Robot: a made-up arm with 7 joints.
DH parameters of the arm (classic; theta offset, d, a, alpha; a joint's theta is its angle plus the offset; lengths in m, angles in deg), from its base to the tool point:
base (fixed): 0 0 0 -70
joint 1: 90 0 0 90
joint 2: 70 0 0 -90
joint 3: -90 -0.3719 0.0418 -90
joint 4: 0 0 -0.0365 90
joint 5: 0 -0.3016 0 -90
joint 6: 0 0 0 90
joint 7: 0 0 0 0
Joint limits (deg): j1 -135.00..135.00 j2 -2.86..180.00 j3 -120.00..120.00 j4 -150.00..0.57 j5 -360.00..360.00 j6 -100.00..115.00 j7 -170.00..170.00
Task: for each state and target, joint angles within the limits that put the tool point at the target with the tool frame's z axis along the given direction. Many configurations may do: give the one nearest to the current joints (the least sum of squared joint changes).
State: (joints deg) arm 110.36 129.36 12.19 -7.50 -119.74 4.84 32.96
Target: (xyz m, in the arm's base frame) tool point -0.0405 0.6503 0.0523 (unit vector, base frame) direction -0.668 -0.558 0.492
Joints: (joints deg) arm 113.75 99.79 39.41 -44.31 -132.63 43.36 32.96
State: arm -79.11 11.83 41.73 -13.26 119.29 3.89 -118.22
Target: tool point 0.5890 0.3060 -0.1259 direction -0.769 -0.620 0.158
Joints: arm -62.10 32.84 51.70 -23.14 123.31 -11.75 -118.22
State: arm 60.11 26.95 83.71 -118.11 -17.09 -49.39 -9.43
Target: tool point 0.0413 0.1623 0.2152 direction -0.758 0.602 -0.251
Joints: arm 66.26 77.24 120.00 -147.33 -60.40 -9.98 -9.43
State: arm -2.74 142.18 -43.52 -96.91 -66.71 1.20 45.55
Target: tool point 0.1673 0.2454 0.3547 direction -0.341 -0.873 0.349
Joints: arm -12.88 180.00 -49.96 -107.94 -72.22 -26.66 45.55
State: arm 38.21 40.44 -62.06 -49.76 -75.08 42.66 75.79
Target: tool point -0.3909 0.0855 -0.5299 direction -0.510 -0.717 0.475
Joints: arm 44.96 25.96 -60.26 -36.80 -83.30 81.94 75.79
